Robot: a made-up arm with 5 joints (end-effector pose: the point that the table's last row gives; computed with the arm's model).
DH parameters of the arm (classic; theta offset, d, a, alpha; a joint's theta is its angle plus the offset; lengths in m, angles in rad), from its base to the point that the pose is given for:
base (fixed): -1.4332 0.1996 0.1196 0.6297
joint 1: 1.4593 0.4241 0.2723 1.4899
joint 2: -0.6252 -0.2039 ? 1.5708
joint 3: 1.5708 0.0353 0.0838 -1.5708
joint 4: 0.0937 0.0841 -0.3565 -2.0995
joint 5: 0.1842 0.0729 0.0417 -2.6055
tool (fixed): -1.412 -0.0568 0 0
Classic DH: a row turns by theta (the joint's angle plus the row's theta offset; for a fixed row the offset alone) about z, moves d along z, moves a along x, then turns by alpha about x.
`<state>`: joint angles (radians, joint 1 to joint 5).
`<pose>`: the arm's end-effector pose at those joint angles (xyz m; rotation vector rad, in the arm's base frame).
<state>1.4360 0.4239 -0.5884 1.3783 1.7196</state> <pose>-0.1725 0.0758 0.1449 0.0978 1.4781 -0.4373</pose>
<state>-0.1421 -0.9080 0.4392 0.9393 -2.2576</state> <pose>-0.1964 0.2727 0.5158 0.3415 -0.6765 0.3492</pose>
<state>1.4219 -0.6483 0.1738 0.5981 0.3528</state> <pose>-0.5247 0.0397 0.2698 1.2926 0.9166 -0.4400</pose>
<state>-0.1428 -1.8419 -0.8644 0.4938 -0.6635</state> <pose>-0.0082 0.1141 1.0121 2.3656 0.9527 -1.7520</pose>
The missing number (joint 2, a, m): -0.0264
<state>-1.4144 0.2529 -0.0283 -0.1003 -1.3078</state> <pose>0.1441 -0.2947 0.9077 -1.2423 2.6501 0.7715</pose>
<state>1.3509 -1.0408 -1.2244 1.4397 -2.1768</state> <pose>-0.4674 -0.2650 0.5015 1.3834 0.9378 1.9938</pose>
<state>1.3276 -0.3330 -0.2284 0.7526 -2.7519</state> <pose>-0.5301 -0.0470 0.2069 0.5728 -0.8558 2.3419</pose>
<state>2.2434 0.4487 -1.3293 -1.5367 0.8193</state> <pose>-0.7188 0.0454 0.5151 -0.0762 1.2606 -2.5917</pose>
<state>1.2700 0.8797 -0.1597 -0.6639 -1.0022</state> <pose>-0.6027 0.0255 0.5373 -2.8266 -1.0027 -0.9336</pose>
